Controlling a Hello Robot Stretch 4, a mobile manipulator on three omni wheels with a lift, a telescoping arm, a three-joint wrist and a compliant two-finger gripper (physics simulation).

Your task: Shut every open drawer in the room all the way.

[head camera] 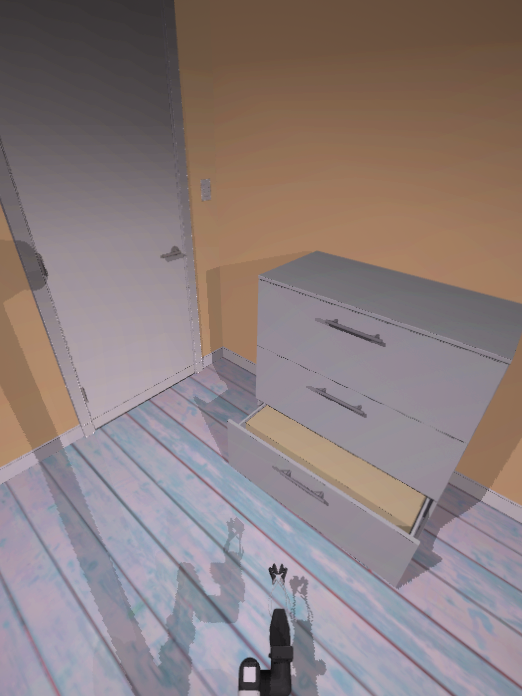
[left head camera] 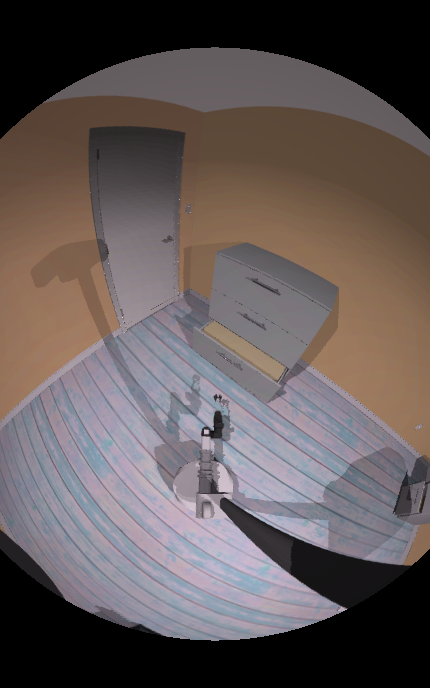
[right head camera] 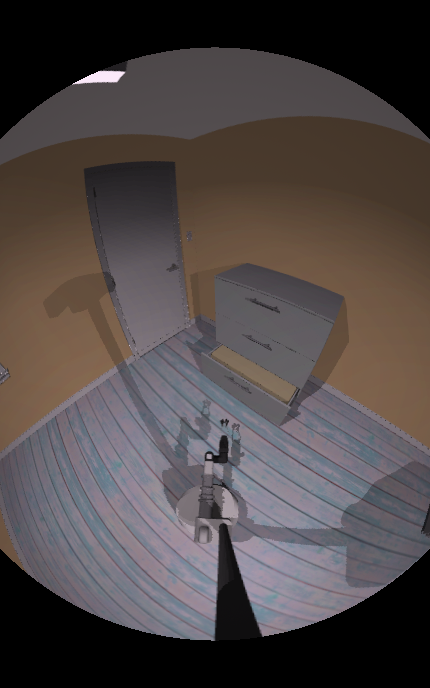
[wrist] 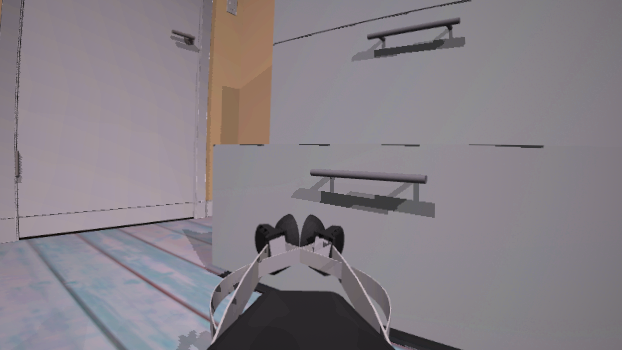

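A grey three-drawer dresser stands against the orange wall. Its bottom drawer is pulled out, with its tan inside showing from above. The top drawer and middle drawer look flush. My gripper is shut and empty, its pads nearly together. It is low over the floor, in front of the bottom drawer's face and apart from it in the head view. In the wrist view the fingertips appear below and left of that drawer's handle.
A closed grey door stands left of the dresser. A grey piece of furniture is partly in view at the far right edge; I cannot tell whether it has an open drawer. The plank floor lies in front of the dresser.
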